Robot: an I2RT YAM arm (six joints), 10 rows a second.
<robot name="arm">
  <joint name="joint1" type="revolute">
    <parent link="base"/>
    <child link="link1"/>
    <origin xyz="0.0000 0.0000 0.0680" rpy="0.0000 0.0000 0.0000"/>
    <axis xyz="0 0 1"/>
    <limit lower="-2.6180" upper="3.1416"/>
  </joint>
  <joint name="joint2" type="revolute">
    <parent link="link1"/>
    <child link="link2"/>
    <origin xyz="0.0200 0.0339 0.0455" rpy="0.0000 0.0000 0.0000"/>
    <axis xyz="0 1 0"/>
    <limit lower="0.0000" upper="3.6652"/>
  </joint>
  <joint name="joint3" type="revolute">
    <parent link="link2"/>
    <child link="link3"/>
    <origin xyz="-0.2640 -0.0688 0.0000" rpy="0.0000 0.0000 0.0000"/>
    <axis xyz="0 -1 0"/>
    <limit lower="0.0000" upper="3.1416"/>
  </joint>
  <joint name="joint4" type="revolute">
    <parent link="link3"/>
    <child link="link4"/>
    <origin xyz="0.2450 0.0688 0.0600" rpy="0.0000 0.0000 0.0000"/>
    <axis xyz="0 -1 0"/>
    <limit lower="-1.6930" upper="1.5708"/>
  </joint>
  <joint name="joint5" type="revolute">
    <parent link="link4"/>
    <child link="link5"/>
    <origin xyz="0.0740 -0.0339 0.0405" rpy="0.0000 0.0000 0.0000"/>
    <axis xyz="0 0 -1"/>
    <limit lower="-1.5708" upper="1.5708"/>
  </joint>
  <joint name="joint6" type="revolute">
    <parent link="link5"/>
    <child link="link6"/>
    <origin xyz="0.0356 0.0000 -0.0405" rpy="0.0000 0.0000 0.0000"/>
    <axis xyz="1 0 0"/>
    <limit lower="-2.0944" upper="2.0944"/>
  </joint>
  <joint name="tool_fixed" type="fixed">
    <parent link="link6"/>
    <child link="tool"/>
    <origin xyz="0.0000 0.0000 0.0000" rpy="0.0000 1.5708 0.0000"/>
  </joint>
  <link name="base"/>
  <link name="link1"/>
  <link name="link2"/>
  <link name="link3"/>
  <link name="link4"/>
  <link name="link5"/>
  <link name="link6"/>
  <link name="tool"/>
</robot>
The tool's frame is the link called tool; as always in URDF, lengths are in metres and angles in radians.
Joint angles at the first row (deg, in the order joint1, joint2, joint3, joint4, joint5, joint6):
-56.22 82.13 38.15 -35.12 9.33 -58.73
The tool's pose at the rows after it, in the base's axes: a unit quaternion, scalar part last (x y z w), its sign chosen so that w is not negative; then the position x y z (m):
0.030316, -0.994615, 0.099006, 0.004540, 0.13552, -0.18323, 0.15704
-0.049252, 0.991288, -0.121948, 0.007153, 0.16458, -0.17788, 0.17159
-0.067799, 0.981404, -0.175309, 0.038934, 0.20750, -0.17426, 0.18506
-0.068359, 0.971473, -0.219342, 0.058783, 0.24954, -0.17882, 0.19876
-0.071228, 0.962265, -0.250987, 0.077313, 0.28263, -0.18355, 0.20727
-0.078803, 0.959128, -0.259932, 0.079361, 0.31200, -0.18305, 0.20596
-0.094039, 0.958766, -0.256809, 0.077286, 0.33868, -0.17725, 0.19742
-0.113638, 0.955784, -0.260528, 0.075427, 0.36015, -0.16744, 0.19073
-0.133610, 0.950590, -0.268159, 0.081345, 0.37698, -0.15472, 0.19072
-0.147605, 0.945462, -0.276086, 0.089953, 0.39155, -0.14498, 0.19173
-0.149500, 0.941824, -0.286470, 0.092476, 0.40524, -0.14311, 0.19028
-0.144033, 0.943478, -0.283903, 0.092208, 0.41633, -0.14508, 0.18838
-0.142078, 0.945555, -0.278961, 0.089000, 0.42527, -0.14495, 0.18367
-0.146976, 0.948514, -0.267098, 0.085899, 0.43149, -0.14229, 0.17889
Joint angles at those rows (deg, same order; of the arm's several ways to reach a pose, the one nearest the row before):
-52.41 82.13 42.52 -41.44 7.05 -56.46
-45.97 83.09 46.75 -42.49 8.55 -52.50
-38.50 86.15 52.00 -38.67 11.70 -48.17
-33.85 91.58 59.85 -36.80 15.48 -44.85
-31.13 96.34 66.26 -34.92 17.98 -43.62
-28.51 101.59 71.98 -35.15 19.57 -42.33
-25.79 106.72 76.63 -35.70 20.17 -41.36
-23.07 110.41 80.03 -35.86 21.27 -41.16
-20.42 112.40 82.65 -35.85 22.24 -41.29
-18.41 114.16 85.18 -35.60 23.00 -41.41
-17.50 116.67 88.32 -35.51 24.21 -41.24
-17.32 119.32 91.95 -36.91 24.20 -40.28
-16.97 121.72 94.72 -38.17 24.09 -39.44
-16.49 123.49 96.67 -39.58 23.15 -39.00

